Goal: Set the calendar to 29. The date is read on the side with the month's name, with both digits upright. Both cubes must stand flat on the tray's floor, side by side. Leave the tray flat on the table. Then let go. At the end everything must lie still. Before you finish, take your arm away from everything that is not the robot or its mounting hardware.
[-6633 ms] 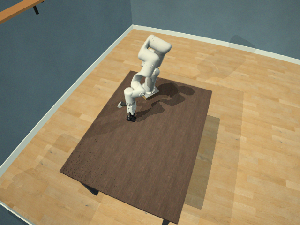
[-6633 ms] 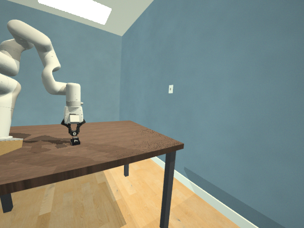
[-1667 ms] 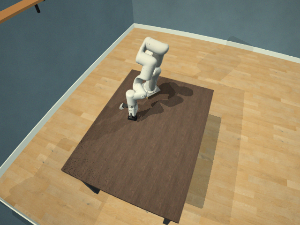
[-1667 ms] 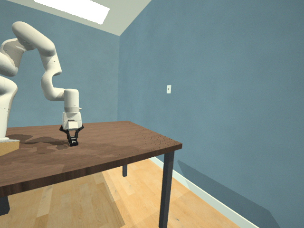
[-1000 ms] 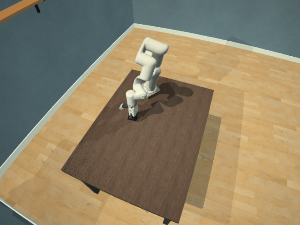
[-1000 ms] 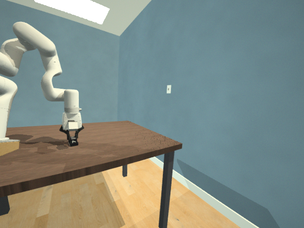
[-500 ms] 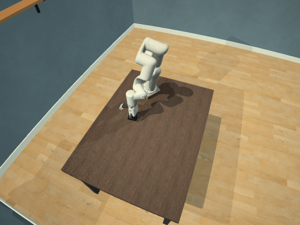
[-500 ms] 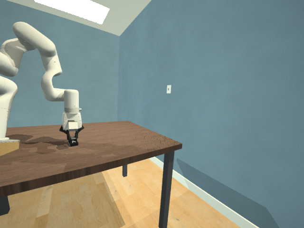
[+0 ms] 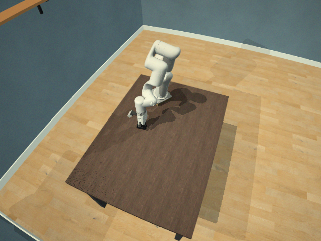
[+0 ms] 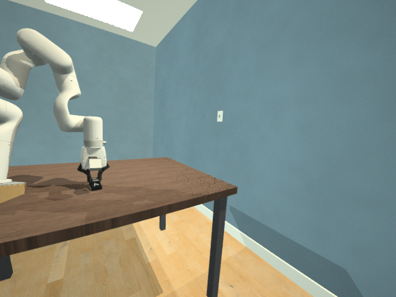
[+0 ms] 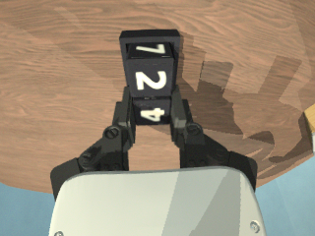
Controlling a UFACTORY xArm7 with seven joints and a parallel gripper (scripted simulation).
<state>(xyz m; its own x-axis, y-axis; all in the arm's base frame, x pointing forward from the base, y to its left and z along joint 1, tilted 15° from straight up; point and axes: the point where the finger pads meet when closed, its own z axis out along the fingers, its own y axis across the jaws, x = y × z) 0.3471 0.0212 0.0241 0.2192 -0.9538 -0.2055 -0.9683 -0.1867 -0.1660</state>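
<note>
Now: the black tray 3 cm below my hand and 2 cm to the right of it.
</note>
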